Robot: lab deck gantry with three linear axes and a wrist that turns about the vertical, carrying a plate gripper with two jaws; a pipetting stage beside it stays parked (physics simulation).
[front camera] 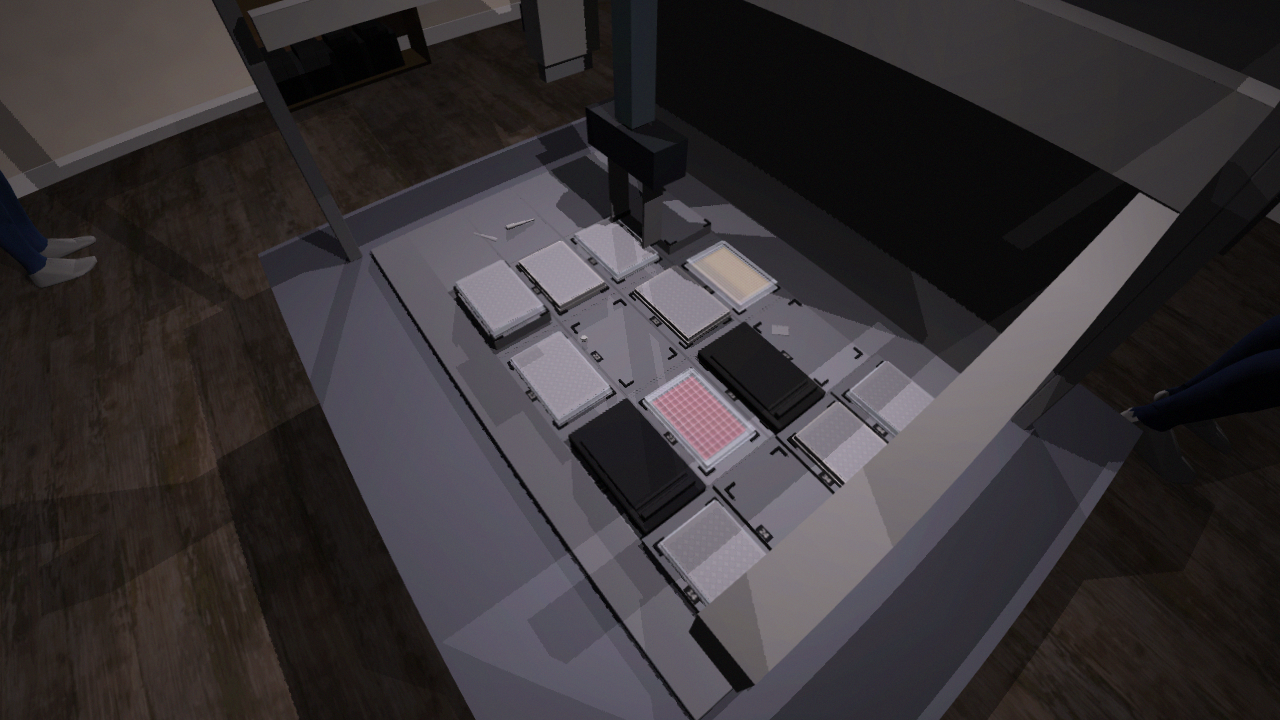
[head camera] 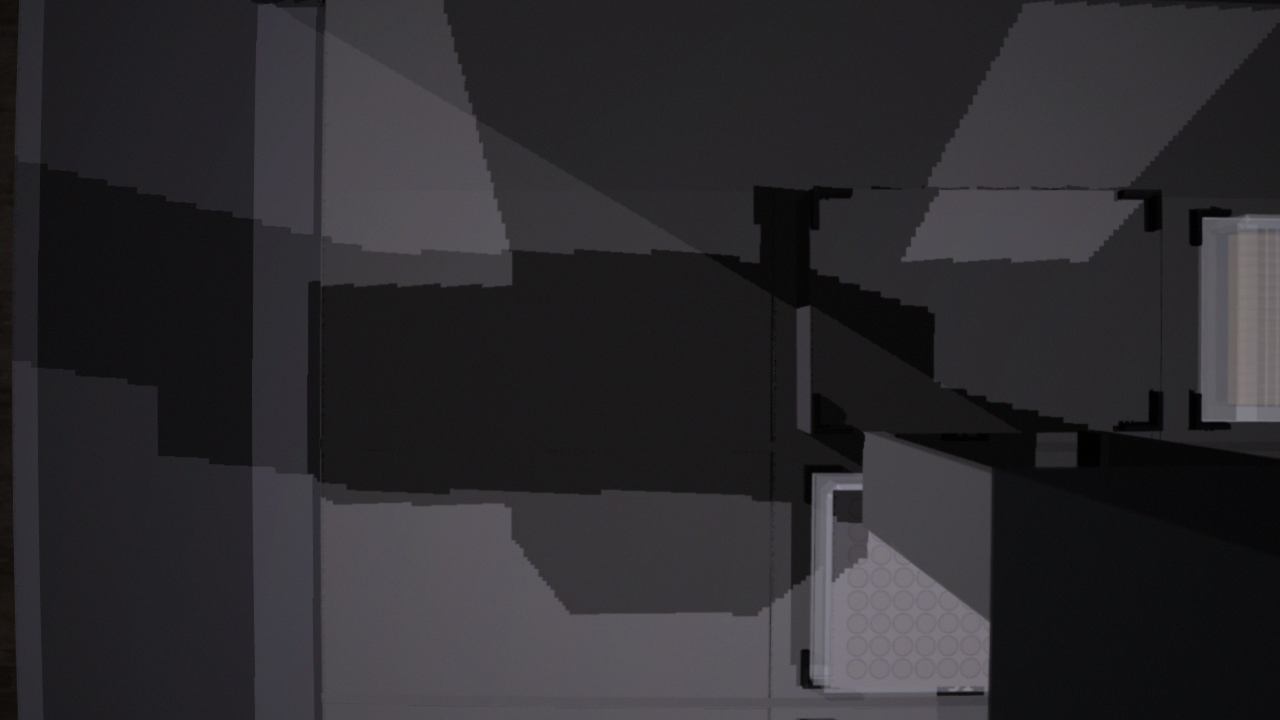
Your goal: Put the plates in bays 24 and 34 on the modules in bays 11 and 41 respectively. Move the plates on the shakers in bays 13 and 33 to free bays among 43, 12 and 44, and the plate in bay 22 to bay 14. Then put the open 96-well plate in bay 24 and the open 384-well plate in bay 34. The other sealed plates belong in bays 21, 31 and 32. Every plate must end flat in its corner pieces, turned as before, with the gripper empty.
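Pixels of known places: gripper, fingertip midpoint: (front camera: 635, 229) (head camera: 982, 478); robot's base at its link origin: (front camera: 459, 297).
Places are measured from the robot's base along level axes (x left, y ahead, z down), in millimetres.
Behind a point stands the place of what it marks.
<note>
My gripper (front camera: 636, 234) @[x 301, y 60, z -19 mm] hangs over the far-left part of the deck in the front view. Its two jaws stand apart with no plate between them. Below and beside it a clear-walled white plate (front camera: 610, 250) @[x 240, y 74, z -14 mm] (head camera: 904, 617) @[x 246, y 33, z -14 mm] sits in its corner pieces. In the head view the gripper's dark body hides this plate's right part. Toward the front stand two more pale plates (front camera: 561, 273) @[x 148, y 70, z -14 mm] (front camera: 499, 298) @[x 39, y 75, z -33 mm]. A plate with beige filling (front camera: 732, 271) @[x 364, y 230, z -14 mm] (head camera: 1253, 317) @[x 364, y 173, z -14 mm] and a pale plate (front camera: 682, 306) @[x 252, y 240, z -15 mm] are to the right. A pink-filled plate (front camera: 699, 416) @[x 148, y 395, z -12 mm] lies between two black blocks (front camera: 760, 371) @[x 254, y 398, z -24 mm] (front camera: 633, 461) @[x 40, y 398, z -24 mm].
Other pale plates (front camera: 561, 377) @[x 41, y 237, z -14 mm] (front camera: 713, 548) @[x 43, y 535, z -29 mm] (front camera: 841, 440) @[x 256, y 536, z -29 mm] (front camera: 888, 394) @[x 359, y 531, z -29 mm] stand along the deck. Small white scraps (front camera: 519, 223) @[x 162, y -92, z -5 mm] (front camera: 780, 330) @[x 346, y 355, z -1 mm] lie on it. Corner pieces (head camera: 1150, 207) @[x 405, y 125, z -20 mm] mark a bay beside the gripper. A pale beam (front camera: 966, 394) @[x 76, y 615, z -400 mm] crosses the front view at right.
</note>
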